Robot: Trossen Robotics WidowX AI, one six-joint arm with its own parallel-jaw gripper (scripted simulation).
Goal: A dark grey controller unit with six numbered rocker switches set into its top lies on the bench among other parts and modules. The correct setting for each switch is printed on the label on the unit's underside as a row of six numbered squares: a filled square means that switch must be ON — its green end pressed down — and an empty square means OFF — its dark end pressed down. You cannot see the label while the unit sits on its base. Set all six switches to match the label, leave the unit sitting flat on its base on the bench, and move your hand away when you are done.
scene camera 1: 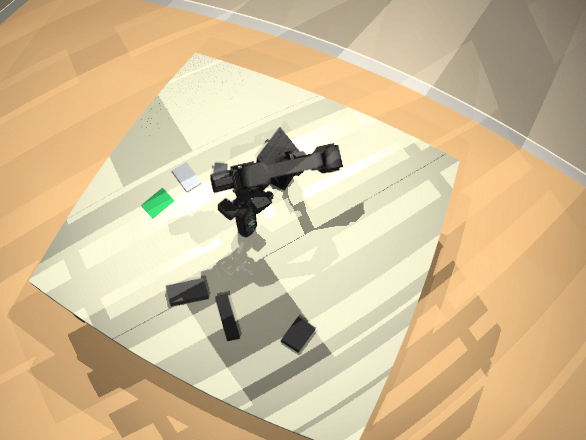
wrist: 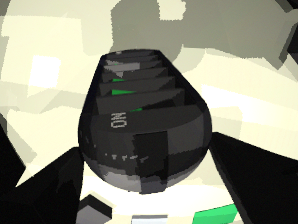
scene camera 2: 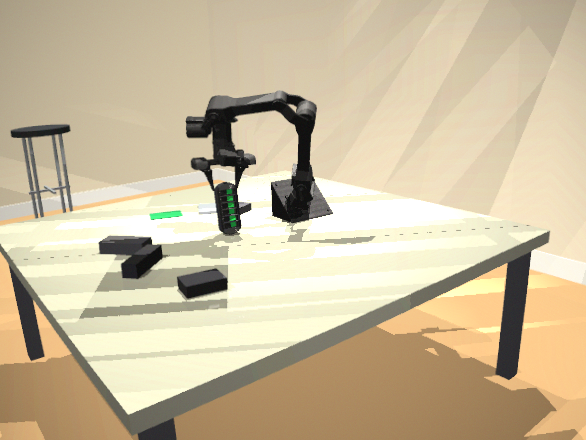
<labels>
gripper: scene camera 1 243,207; wrist; scene camera 2
same spot on gripper: (wrist: 253,177) = (scene camera 2: 212,178)
</labels>
